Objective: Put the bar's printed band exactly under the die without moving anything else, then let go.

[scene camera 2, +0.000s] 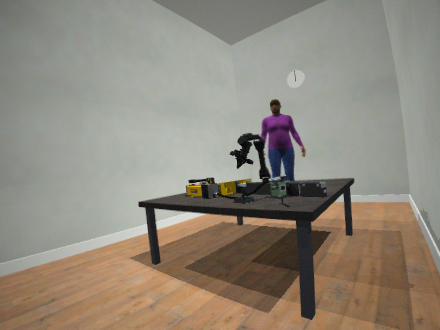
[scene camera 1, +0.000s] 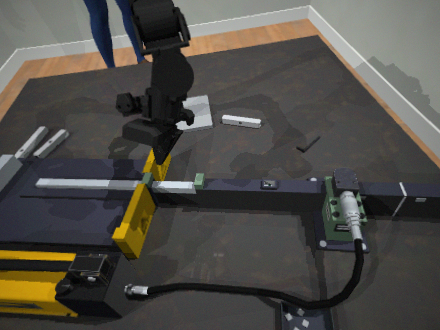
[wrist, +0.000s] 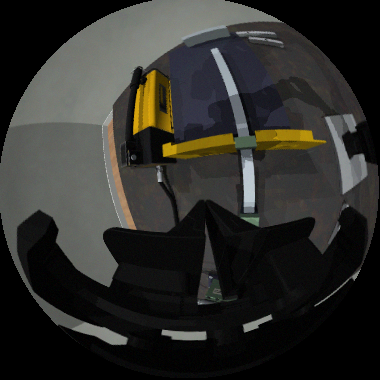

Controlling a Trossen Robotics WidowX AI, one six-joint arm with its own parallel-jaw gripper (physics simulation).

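Places are measured from the arm's base along level axes (x left, y ahead, z down), in centimetres.
Where they show: gripper, fingertip midpoint: (scene camera 2: pixel 237 168) (scene camera 1: pixel 159 164) (wrist: pixel 203 204).
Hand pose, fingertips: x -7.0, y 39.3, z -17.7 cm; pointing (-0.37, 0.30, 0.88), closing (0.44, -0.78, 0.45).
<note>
Things, the pixels of their centre, and the offset from my fingertips. "pt": a spot on its surface instead.
- long pale bar, surface spot: (wrist: pixel 227 85) (scene camera 1: pixel 98 184) pt dy -11.0, dx -16.9, dz +11.6 cm
- small green block, surface spot: (wrist: pixel 245 142) (scene camera 1: pixel 147 177) pt dy -6.4, dx -4.5, dz +9.3 cm
- green unit, surface spot: (scene camera 1: pixel 330 212) pt dy +15.8, dx +30.2, dz +10.7 cm
- black unit, body centre: (scene camera 1: pixel 36 277) (wrist: pixel 146 109) (scene camera 2: pixel 200 187) dy +8.6, dx -28.2, dz +12.0 cm
- short pale block, body centre: (scene camera 1: pixel 241 121) (wrist: pixel 339 225) dy -27.5, dx +26.2, dz +17.6 cm
- hex key, body centre: (scene camera 1: pixel 308 142) dy -11.2, dx +41.0, dz +18.3 cm
The long pale bar (scene camera 1: pixel 90 183) (wrist: pixel 227 85) lies along the dark bed and passes through the gap in the yellow guard, under a small green block (scene camera 1: pixel 147 179) (wrist: pixel 245 142). Its right end is close to another green block (scene camera 1: pixel 199 180) (wrist: pixel 250 220). I cannot make out a printed band, or tell for certain which part is the die. My gripper (scene camera 1: pixel 161 161) (scene camera 2: pixel 238 166) (wrist: pixel 203 204) is shut and empty. In scene camera 1 its fingertips show over the far part of the yellow guard (scene camera 1: pixel 135 220) (wrist: pixel 285 139), apart from the bar.
A green unit (scene camera 1: pixel 330 212) (scene camera 2: pixel 278 188) with a grey connector stands on the right, its black cable (scene camera 1: pixel 225 289) curving along the front. A yellow and black unit (scene camera 1: pixel 30 287) (wrist: pixel 152 102) is front left. A pale plate (scene camera 1: pixel 202 112), a short pale block (scene camera 1: pixel 241 121) and a hex key (scene camera 1: pixel 310 144) lie behind.
</note>
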